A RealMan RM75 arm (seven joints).
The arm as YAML. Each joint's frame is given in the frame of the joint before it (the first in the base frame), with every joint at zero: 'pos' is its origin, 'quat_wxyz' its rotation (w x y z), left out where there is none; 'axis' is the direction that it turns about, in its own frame. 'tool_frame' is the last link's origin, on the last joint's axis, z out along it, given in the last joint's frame.
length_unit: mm
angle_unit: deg
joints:
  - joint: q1
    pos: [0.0, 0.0, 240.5]
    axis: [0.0, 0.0, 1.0]
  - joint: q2
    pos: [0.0, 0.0, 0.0]
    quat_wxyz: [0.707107, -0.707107, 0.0, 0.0]
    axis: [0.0, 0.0, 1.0]
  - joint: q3
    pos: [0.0, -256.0, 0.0]
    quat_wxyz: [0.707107, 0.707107, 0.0, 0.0]
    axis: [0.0, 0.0, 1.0]
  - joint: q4
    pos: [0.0, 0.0, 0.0]
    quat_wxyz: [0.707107, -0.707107, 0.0, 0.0]
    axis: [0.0, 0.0, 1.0]
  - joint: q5
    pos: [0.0, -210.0, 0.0]
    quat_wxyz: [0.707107, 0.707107, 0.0, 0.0]
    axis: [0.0, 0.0, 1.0]
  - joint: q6
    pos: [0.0, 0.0, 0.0]
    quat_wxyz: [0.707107, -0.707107, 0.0, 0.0]
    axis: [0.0, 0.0, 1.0]
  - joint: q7
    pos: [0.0, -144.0, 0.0]
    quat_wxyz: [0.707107, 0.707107, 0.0, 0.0]
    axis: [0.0, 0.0, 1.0]
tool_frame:
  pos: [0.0, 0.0, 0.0]
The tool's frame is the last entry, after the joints.
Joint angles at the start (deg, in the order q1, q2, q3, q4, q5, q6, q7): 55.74, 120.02, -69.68, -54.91, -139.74, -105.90, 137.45
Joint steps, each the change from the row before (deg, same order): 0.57, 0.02, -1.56, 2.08, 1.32, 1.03, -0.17; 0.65, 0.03, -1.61, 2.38, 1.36, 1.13, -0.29; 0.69, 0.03, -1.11, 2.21, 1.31, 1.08, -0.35; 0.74, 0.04, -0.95, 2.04, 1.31, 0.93, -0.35; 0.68, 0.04, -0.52, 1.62, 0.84, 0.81, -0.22; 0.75, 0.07, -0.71, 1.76, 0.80, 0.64, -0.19; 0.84, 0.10, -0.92, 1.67, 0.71, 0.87, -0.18; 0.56, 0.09, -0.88, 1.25, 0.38, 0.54, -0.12; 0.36, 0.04, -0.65, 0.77, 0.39, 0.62, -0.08; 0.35, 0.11, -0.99, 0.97, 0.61, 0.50, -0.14; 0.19, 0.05, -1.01, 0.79, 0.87, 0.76, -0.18; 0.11, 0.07, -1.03, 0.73, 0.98, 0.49, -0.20; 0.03, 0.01, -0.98, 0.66, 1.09, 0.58, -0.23
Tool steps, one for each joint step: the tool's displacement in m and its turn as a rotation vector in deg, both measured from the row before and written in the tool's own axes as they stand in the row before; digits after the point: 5 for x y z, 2 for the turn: -0.00226, 0.00172, 0.00723, -1.08, 0.69, -0.41; -0.00191, 0.00143, 0.00788, -1.15, 0.77, -0.34; -0.00229, 0.00103, 0.00629, -1.06, 0.32, -0.23; -0.00255, 0.00128, 0.00540, -1.04, 0.22, -0.25; -0.00236, 0.00050, 0.00363, -0.62, 0.05, -0.05; -0.00178, 0.00091, 0.00429, -0.71, 0.44, -0.01; -0.00247, 0.00071, 0.00434, -0.34, 0.51, -0.17; -0.00073, 0.00040, 0.00377, -0.20, 0.74, -0.07; -0.00112, -0.00003, 0.00234, 0.03, 0.24, -0.10; -0.00043, 0.00075, 0.00383, -0.28, 0.57, -0.15; -0.00072, 0.00029, 0.00341, -0.18, 0.12, -0.18; -0.00011, 0.00092, 0.00359, -0.46, 0.22, -0.18; -0.00007, 0.00052, 0.00314, -0.42, -0.02, -0.14
